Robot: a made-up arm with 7 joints. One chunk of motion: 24 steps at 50 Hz.
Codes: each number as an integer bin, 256 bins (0 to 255) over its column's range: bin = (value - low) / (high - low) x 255, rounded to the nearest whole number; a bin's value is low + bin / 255 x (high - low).
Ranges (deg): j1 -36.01..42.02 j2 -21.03..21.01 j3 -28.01..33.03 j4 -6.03..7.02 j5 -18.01..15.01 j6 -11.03..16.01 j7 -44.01..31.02
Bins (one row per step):
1: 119 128 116 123 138 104 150
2: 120 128 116 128 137 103 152
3: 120 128 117 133 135 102 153
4: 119 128 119 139 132 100 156
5: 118 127 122 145 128 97 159
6: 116 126 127 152 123 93 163
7: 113 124 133 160 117 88 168
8: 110 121 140 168 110 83 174
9: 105 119 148 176 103 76 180
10: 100 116 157 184 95 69 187
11: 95 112 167 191 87 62 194
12: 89 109 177 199 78 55 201
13: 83 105 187 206 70 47 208
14: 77 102 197 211 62 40 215
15: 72 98 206 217 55 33 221
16: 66 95 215 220 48 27 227
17: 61 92 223 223 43 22 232
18: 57 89 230 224 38 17 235
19: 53 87 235 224 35 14 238
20: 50 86 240 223 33 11 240
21: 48 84 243 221 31 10 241
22: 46 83 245 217 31 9 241
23: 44 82 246 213 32 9 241
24: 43 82 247 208 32 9 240
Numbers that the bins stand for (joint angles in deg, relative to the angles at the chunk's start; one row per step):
1: 0.40 0.07 -0.24 0.26 -0.14 0.00 0.13
2: 0.71 0.07 -0.24 0.52 -0.27 -0.11 0.71
3: 0.71 0.07 0.00 0.78 -0.53 -0.21 1.01
4: 0.40 0.07 0.48 1.08 -0.92 -0.43 1.89
5: 0.10 -0.09 1.19 1.39 -1.44 -0.74 2.77
6: -0.51 -0.26 2.39 1.75 -2.08 -1.17 3.95
7: -1.43 -0.59 3.83 2.16 -2.86 -1.70 5.42
8: -2.35 -1.08 5.50 2.57 -3.77 -2.23 7.19
9: -3.88 -1.41 7.42 2.98 -4.67 -2.97 8.95
10: -5.41 -1.91 9.57 3.39 -5.71 -3.71 11.01
11: -6.94 -2.57 11.97 3.74 -6.74 -4.46 13.07
12: -8.78 -3.06 14.36 4.15 -7.91 -5.20 15.13
13: -10.61 -3.72 16.75 4.51 -8.95 -6.05 17.19
14: -12.45 -4.21 19.15 4.77 -9.98 -6.79 19.25
15: -13.98 -4.87 21.30 5.08 -10.89 -7.53 21.02
16: -15.81 -5.37 23.46 5.23 -11.79 -8.17 22.78
17: -17.34 -5.86 25.37 5.38 -12.44 -8.70 24.25
18: -18.57 -6.36 27.05 5.43 -13.09 -9.23 25.14
19: -19.79 -6.69 28.24 5.43 -13.48 -9.55 26.02
20: -20.71 -6.85 29.44 5.38 -13.74 -9.86 26.61
21: -21.32 -7.18 30.16 5.28 -14.00 -9.97 26.90
22: -21.93 -7.35 30.64 5.08 -14.00 -10.08 26.90
23: -22.55 -7.51 30.88 4.87 -13.87 -10.08 26.90
24: -22.85 -7.51 31.12 4.61 -13.87 -10.08 26.61

